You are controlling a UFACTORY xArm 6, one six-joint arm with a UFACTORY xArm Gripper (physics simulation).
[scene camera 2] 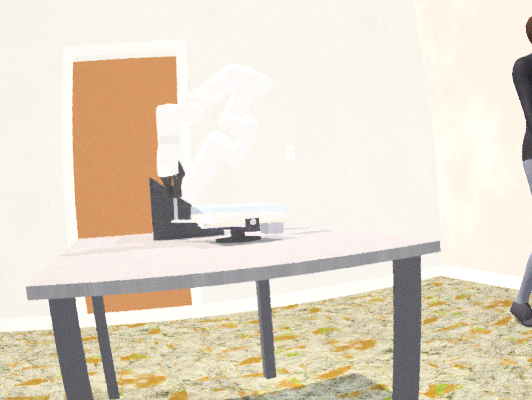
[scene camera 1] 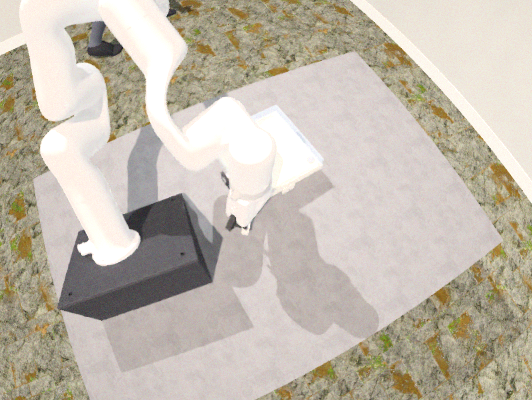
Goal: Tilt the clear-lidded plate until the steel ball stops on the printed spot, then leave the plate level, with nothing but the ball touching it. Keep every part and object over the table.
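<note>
The clear-lidded plate [scene camera 1: 295, 155] [scene camera 2: 240, 216] is a shallow white tray that looks about level on its black stand [scene camera 2: 238, 236]. Its near left part is hidden behind the arm in scene camera 1. The steel ball and the printed spot do not show in either view. A thin pale post [scene camera 2: 175, 209] [scene camera 1: 245, 231] stands upright at the plate's left end in scene camera 2. My gripper [scene camera 1: 240, 221] [scene camera 2: 173, 190] points down at the top of this post, its dark fingers drawn in and shut on the black knob there. The fingers mostly hide the knob.
The black arm base [scene camera 1: 150, 230] stands left of the plate in scene camera 1. A small black block with a pale disc [scene camera 2: 252, 223] sits under the plate's front edge. The grey table [scene camera 1: 400, 200] [scene camera 2: 300, 255] has its edges in view. A person [scene camera 2: 522, 100] stands beyond it.
</note>
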